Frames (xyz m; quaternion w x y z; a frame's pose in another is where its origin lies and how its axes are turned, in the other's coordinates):
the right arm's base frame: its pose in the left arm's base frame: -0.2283 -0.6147 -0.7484 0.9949 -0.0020 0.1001 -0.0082
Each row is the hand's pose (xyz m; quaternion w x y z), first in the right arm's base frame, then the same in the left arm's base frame.
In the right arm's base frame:
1: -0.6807 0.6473 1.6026 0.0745 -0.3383 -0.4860 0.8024
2: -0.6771 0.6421 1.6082 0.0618 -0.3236 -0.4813 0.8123
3: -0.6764 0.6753 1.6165 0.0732 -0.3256 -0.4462 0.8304
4: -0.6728 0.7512 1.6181 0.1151 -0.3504 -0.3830 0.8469
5: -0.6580 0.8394 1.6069 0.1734 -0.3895 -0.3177 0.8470
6: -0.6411 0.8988 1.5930 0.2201 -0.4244 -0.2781 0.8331
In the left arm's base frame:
1: -0.5657 0.0476 0.9540 0.1287 -0.2604 -0.4717 0.8326
2: -0.5611 0.0424 0.9588 0.1157 -0.2447 -0.4684 0.8410
3: -0.5583 0.0756 0.9666 0.1237 -0.2446 -0.4323 0.8591
4: -0.5532 0.1514 0.9670 0.1591 -0.2672 -0.3650 0.8775
5: -0.5395 0.2393 0.9526 0.2105 -0.3057 -0.2938 0.8809
6: -0.5248 0.2984 0.9353 0.2528 -0.3416 -0.2495 0.8701

